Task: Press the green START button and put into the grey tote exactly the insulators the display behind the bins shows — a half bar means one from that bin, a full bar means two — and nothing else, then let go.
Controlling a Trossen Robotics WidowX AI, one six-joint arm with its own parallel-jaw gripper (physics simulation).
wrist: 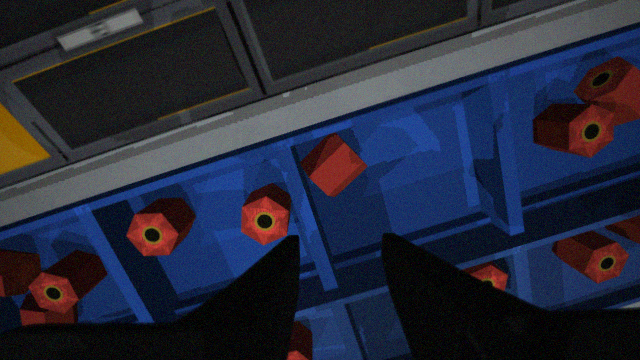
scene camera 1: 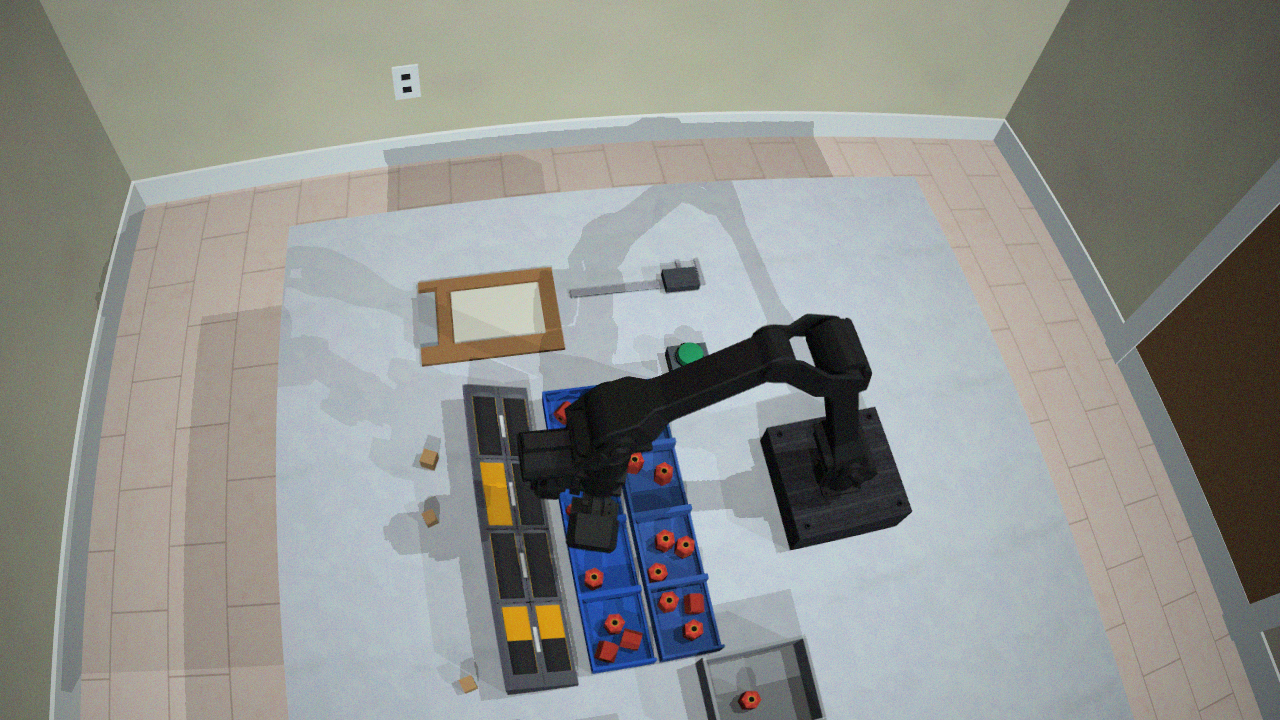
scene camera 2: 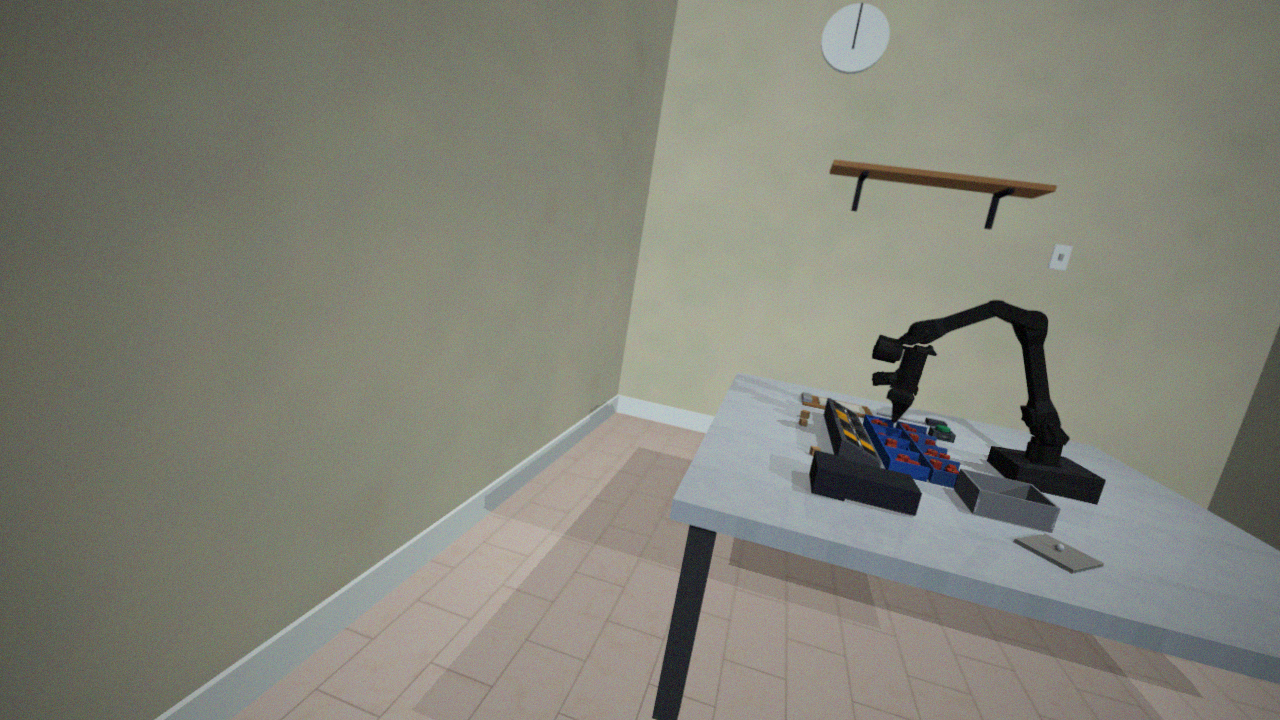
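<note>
The green START button [scene camera 1: 689, 353] [scene camera 2: 943, 429] stands beyond the bins. The display [scene camera 1: 539, 565] [wrist: 155, 80] shows a full orange bar in the left half of its second panel and two half bars in its fourth. The grey tote [scene camera 1: 811, 676] [scene camera 2: 1006, 513] holds one upright red insulator [scene camera 1: 750, 699]. My gripper [scene camera 2: 896, 419] [wrist: 340, 245] is partly open and empty above the blue bins [scene camera 1: 622, 573] [wrist: 415, 185] of the row beside the display. One lying insulator [wrist: 334, 166] is beyond my fingertips, and an upright insulator [wrist: 265, 221] is across the divider. The arm hides some bins in scene camera 1.
The nearer bin row [scene camera 1: 657, 494] holds more red insulators. A brown frame [scene camera 1: 429, 354], a dark box with a metal strip [scene camera 1: 680, 279] and small wooden blocks [scene camera 1: 429, 459] lie around. A black block [scene camera 2: 863, 488] and a flat plate [scene camera 2: 1042, 548] are near the tote.
</note>
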